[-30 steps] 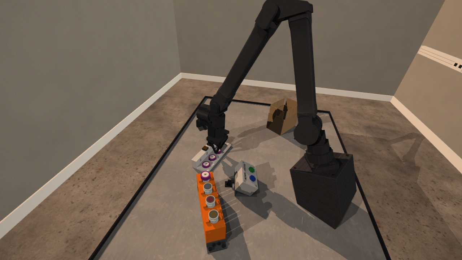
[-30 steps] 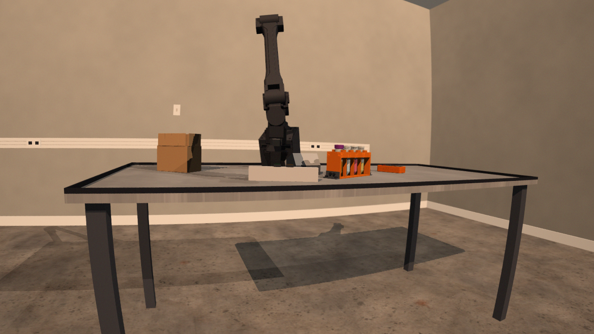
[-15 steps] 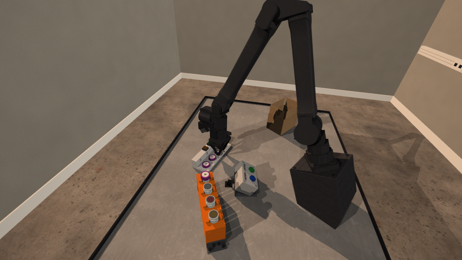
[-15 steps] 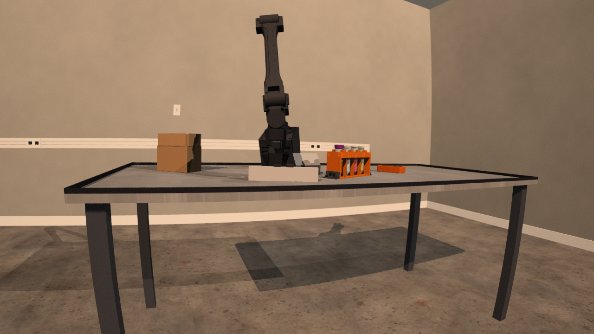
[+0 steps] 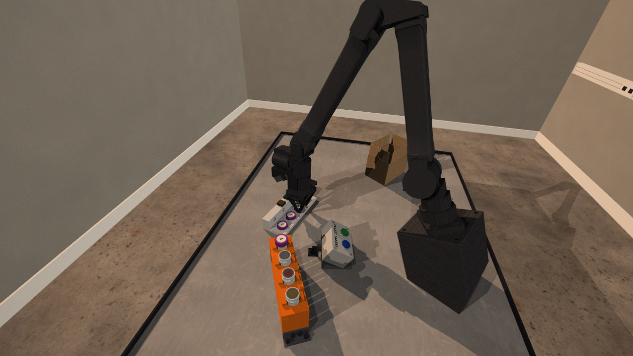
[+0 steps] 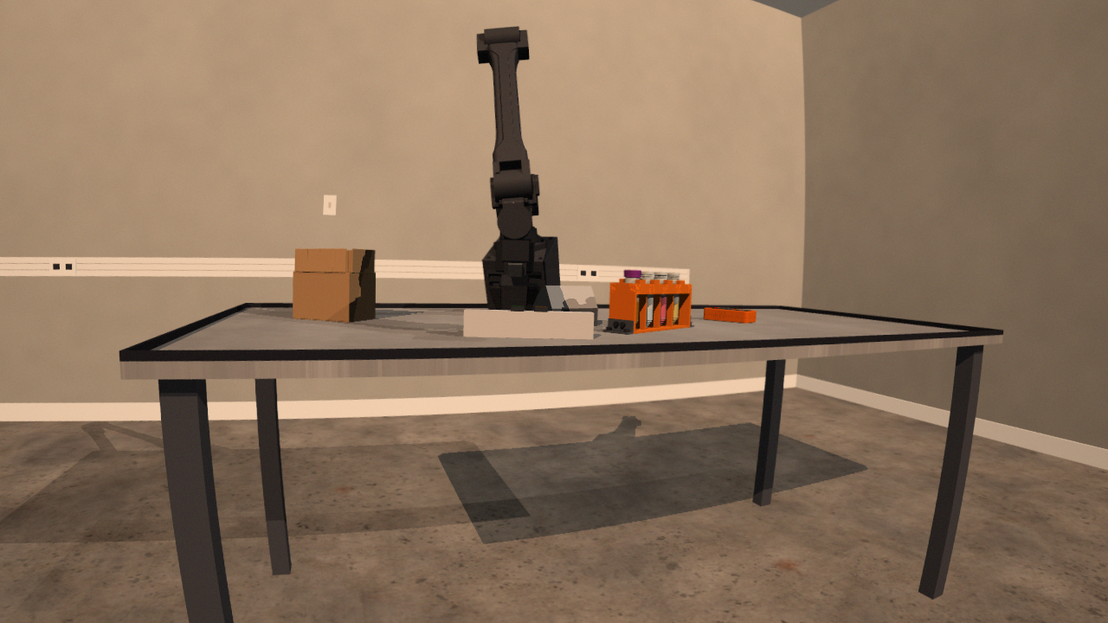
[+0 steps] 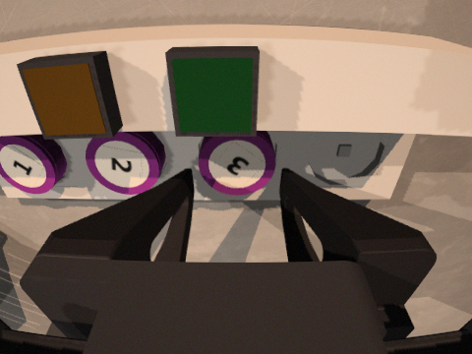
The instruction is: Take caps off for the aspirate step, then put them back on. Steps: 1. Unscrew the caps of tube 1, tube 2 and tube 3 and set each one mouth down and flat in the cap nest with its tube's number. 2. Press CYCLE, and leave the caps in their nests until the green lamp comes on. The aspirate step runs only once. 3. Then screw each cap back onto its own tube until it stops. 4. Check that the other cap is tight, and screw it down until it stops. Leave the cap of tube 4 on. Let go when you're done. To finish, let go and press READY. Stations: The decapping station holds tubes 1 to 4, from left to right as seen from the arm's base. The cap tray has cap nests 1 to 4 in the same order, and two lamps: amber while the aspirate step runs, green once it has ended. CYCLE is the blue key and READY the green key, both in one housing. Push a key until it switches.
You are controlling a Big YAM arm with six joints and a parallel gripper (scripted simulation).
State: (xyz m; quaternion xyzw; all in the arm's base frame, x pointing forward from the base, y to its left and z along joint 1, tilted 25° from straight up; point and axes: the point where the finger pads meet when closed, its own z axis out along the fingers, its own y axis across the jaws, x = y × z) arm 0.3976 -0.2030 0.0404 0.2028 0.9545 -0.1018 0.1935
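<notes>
Right now the green key is 16 cm to the left of my hand, 14 cm behind it and 5 cm above it. Also, from my hand: blue key: 20 cm to the left, 14 cm behind, 5 cm above; key housing: 18 cm to the left, 12 cm behind, 3 cm above; cardboard box: 35 cm behind, 27 cm to the right, 4 cm above.
</notes>
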